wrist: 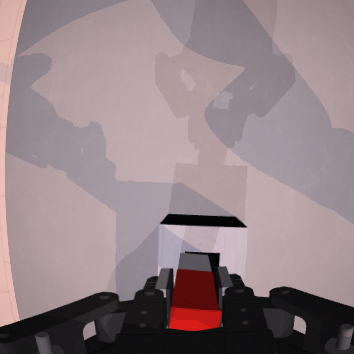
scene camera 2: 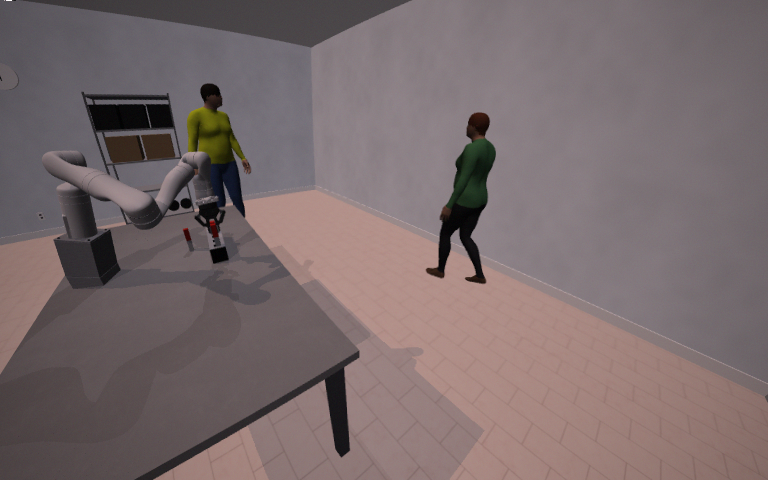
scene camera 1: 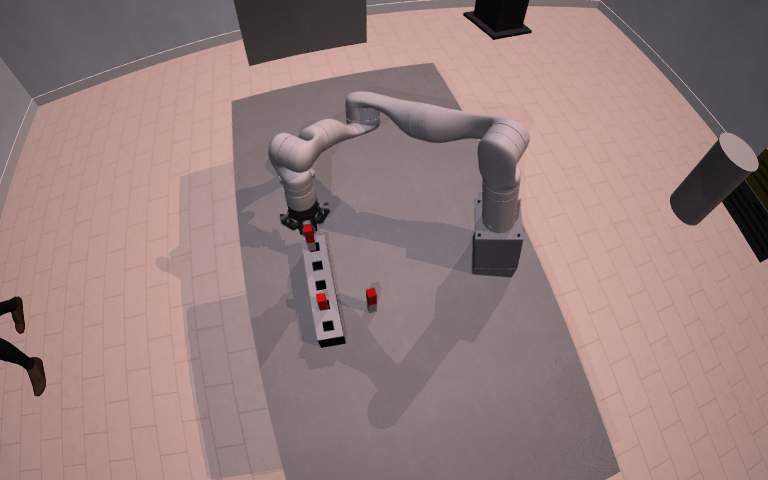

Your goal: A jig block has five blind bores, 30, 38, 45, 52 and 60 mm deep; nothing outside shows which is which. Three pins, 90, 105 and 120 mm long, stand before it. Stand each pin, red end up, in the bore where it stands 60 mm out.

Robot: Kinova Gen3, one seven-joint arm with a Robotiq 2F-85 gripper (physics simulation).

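Pixels of known places: gripper, fingertip midpoint: [wrist: 193,282] [scene camera 2: 215,233] [scene camera 1: 308,232]; arm's base, link origin: [scene camera 2: 83,234] [scene camera 1: 498,218].
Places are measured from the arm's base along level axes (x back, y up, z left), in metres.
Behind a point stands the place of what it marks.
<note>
The jig block [scene camera 1: 318,275] @[x -0.475, y -0.141, z -0.129 m] [scene camera 2: 219,254] @[x -0.442, y -0.176, z -0.249 m] [wrist: 232,242] @[x -0.421, y -0.141, z -0.231 m] has a pale top with a row of square bores and a black end. My gripper [scene camera 1: 308,230] @[x -0.453, y -0.075, z -0.228 m] [scene camera 2: 211,219] @[x -0.453, y -0.075, z -0.228 m] [wrist: 193,282] @[x -0.453, y -0.075, z -0.228 m] is shut on a red-topped pin [scene camera 1: 308,233] @[x -0.458, y -0.046, z -0.207 m] [wrist: 195,292] @[x -0.451, y -0.056, z -0.229 m], red end up, at the block's far-end bore in scene camera 1. Its grey lower end overlaps that bore, with black opening showing beside it; whether the tip is inside is unclear. A second pin [scene camera 1: 321,301] [scene camera 2: 214,232] stands red end up in the bore second from the near end. A third pin [scene camera 1: 371,296] @[x -0.379, y -0.096, z 0.007 m] [scene camera 2: 186,234] @[x -0.370, y -0.120, z -0.014 m] stands upright on the table.
The grey table [scene camera 1: 453,367] @[x -0.256, y -0.216, z 0.258 m] [scene camera 2: 169,339] @[x -0.132, y -0.216, z -0.621 m] bears the arm's base [scene camera 1: 497,254] @[x -0.024, y -0.080, z 0.062 m] [scene camera 2: 87,260] @[x 0.019, y -0.091, z -0.066 m], on the right in scene camera 1. A person in yellow [scene camera 2: 212,135] stands beyond the table, near a shelf unit. A person in green [scene camera 2: 475,175] is on the floor to the right.
</note>
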